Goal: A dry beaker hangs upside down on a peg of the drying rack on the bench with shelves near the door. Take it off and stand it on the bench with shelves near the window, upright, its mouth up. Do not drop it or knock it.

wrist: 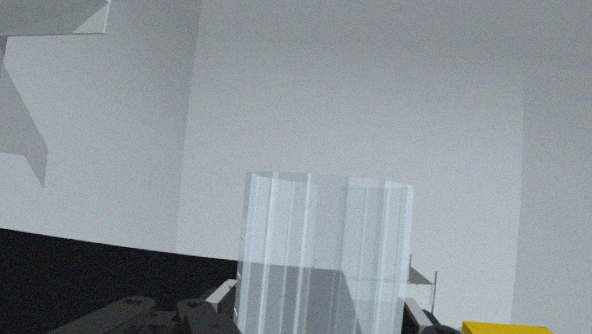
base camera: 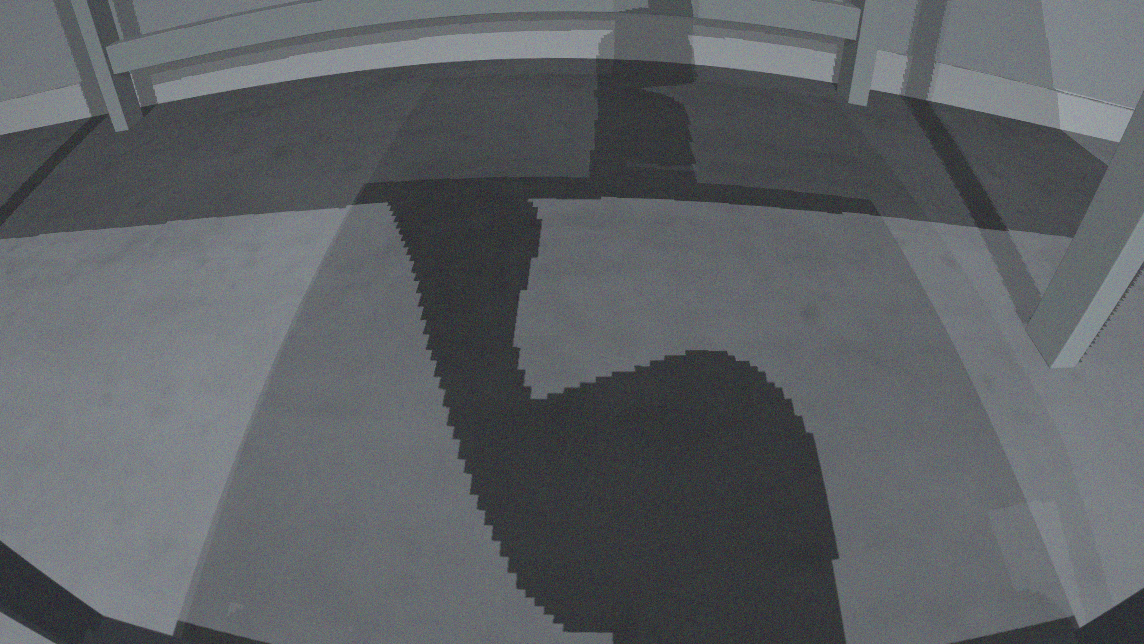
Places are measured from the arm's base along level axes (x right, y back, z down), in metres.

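Pixels of known places: gripper, fingertip midpoint: (wrist: 317, 310).
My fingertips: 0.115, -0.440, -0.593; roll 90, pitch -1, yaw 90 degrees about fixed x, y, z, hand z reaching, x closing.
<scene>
Behind a point stands the place of what it marks, as x, y, z.
The clear beaker (wrist: 325, 235) @(0.073, -0.439, -0.633) stands nearly vertical in the wrist view, low in the middle. Its lower end is cut off by the view's edge, and I cannot tell which end is the mouth. My gripper (wrist: 317, 310) @(0.115, -0.440, -0.593) is shut on the beaker, with one finger pad at each side of its wall. The gripper and the beaker do not show in the base view. The drying rack and its pegs cannot be made out. A pale bench frame (base camera: 480, 30) with legs crosses the top of the base view, by the wall.
A black surface (wrist: 100, 280) @(0.331, -0.696, -0.517) spans the lower left of the wrist view, behind the fingers. A yellow block (wrist: 505, 328) @(1.569, 0.467, -0.054) is at the lower right. A pale overhanging panel (wrist: 50, 17) @(0.492, -0.980, -0.930) is at the upper left. A pale leg (base camera: 1088, 264) @(0.463, -0.455, 0.284) stands at the right of the base view.
</scene>
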